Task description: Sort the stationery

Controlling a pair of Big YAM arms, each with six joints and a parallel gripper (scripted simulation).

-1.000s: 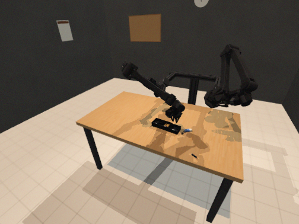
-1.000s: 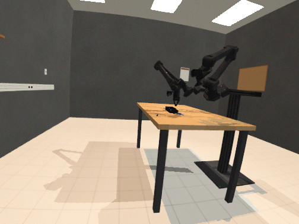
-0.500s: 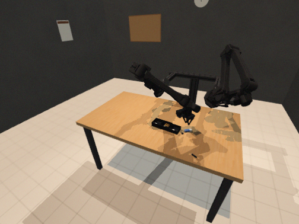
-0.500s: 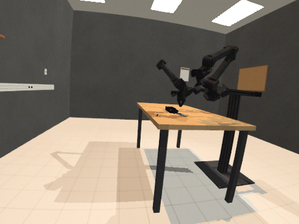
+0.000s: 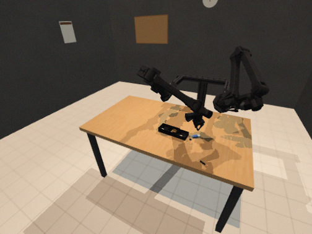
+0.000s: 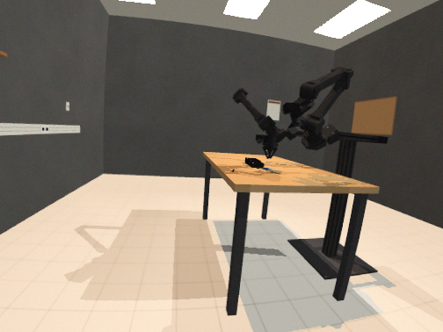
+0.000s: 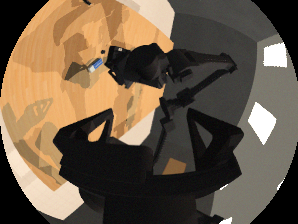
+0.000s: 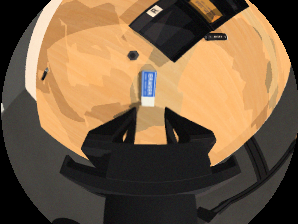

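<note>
My right gripper is now 1 cm to the right of the blue item and 8 cm above it. The rest, counted from my right hand: orange item (3 cm ahead, 19 cm to the right, 7 cm below); then black bin unit (4 cm ahead, 19 cm to the right, 6 cm below).
</note>
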